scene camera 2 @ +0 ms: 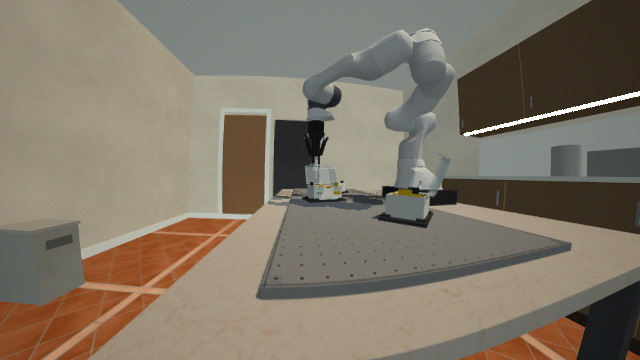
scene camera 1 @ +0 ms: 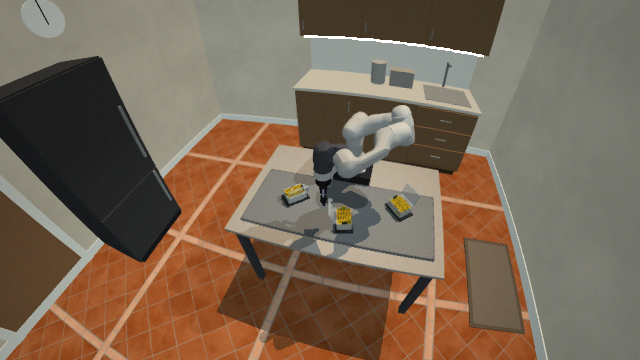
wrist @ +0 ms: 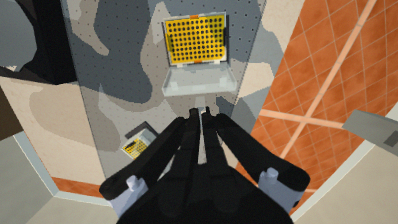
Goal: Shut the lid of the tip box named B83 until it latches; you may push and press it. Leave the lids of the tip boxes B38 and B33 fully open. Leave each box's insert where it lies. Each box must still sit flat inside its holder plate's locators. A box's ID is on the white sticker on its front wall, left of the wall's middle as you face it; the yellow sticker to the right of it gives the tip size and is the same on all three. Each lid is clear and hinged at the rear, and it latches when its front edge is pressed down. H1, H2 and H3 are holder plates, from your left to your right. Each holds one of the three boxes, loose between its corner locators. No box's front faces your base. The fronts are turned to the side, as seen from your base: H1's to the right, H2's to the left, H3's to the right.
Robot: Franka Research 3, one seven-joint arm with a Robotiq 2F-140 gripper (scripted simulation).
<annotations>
A tip box [scene camera 2: 398,206] is 41 cm from the lens. A tip box [scene camera 2: 324,192] is 64 cm from the lens.
</annotations>
